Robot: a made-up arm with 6 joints.
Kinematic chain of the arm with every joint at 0, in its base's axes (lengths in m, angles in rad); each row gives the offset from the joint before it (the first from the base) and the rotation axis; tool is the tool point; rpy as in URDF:
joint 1: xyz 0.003 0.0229 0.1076 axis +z
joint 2: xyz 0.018 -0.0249 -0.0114 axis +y
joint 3: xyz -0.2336 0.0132 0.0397 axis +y
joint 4: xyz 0.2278 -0.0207 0.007 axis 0.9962 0 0.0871
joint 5: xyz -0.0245 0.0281 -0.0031 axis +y
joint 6: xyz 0.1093 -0.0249 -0.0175 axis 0.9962 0 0.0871
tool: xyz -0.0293 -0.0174 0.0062 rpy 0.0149 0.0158 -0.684
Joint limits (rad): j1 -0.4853..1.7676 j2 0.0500..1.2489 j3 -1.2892..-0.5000 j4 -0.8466..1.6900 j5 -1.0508..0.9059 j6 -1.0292..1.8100
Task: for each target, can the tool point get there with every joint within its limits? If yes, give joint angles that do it. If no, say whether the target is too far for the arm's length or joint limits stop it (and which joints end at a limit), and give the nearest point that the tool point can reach.
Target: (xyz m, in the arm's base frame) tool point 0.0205 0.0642 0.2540
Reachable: yes | joints 0.9002 0.1433 -0.5967 1.0466 0.5559 0.1343
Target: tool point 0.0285 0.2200 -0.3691
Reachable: no: joint limits stop it (at a limit: joint 2, joint 3, joint 6) | nearest point 0.0219 0.1688 0.1042 | short by 0.476 m
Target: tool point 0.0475 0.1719 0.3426
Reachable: yes | joints 1.3651 0.7798 -0.9793 1.2127 0.1559 -0.6348
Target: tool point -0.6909 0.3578 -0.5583
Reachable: no: too far | nearest point -0.0530 0.1773 0.1295 | short by 0.955 m
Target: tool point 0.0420 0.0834 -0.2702
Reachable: no: joint limits stop it (at a limit: joint 2, joint 3, joint 6) | nearest point 0.0705 0.1276 0.1046 | short by 0.378 m
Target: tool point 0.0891 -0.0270 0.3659
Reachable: yes | joints -0.1172 0.4946 -0.9821 0.3724 -0.1583 0.7348
